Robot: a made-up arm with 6 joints. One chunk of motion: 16 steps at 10 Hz.
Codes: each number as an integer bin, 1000 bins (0 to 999) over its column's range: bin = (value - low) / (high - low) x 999, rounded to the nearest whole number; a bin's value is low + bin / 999 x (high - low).
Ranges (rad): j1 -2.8..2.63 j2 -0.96..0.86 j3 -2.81..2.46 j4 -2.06..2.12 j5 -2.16..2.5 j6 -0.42..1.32
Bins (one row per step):
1: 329 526 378 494 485 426
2: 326 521 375 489 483 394
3: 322 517 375 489 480 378
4: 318 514 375 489 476 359
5: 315 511 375 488 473 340
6: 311 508 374 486 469 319
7: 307 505 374 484 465 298
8: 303 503 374 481 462 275
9: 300 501 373 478 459 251
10: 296 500 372 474 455 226
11: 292 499 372 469 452 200
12: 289 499 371 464 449 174
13: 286 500 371 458 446 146
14: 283 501 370 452 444 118
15: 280 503 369 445 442 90
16: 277 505 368 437 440 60
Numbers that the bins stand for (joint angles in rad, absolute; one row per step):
1: -1.0117 -0.0017 -0.8159 0.0070 0.1024 0.3220
2: -1.0280 -0.0108 -0.8318 -0.0139 0.0930 0.2662
3: -1.0498 -0.0181 -0.8318 -0.0139 0.0790 0.2384
4: -1.0715 -0.0236 -0.8318 -0.0139 0.0604 0.2053
5: -1.0878 -0.0290 -0.8318 -0.0181 0.0464 0.1722
6: -1.1096 -0.0345 -0.8370 -0.0265 0.0277 0.1356
7: -1.1313 -0.0400 -0.8370 -0.0349 0.0091 0.0990
8: -1.1531 -0.0436 -0.8370 -0.0474 -0.0049 0.0590
9: -1.1694 -0.0473 -0.8423 -0.0600 -0.0189 0.0172
10: -1.1911 -0.0491 -0.8476 -0.0767 -0.0376 -0.0264
11: -1.2129 -0.0509 -0.8476 -0.0976 -0.0516 -0.0717
12: -1.2292 -0.0509 -0.8529 -0.1185 -0.0656 -0.1169
13: -1.2455 -0.0491 -0.8529 -0.1436 -0.0796 -0.1657
14: -1.2618 -0.0473 -0.8581 -0.1687 -0.0889 -0.2145
15: -1.2781 -0.0436 -0.8634 -0.1980 -0.0982 -0.2632
16: -1.2944 -0.0400 -0.8687 -0.2315 -0.1075 -0.3155

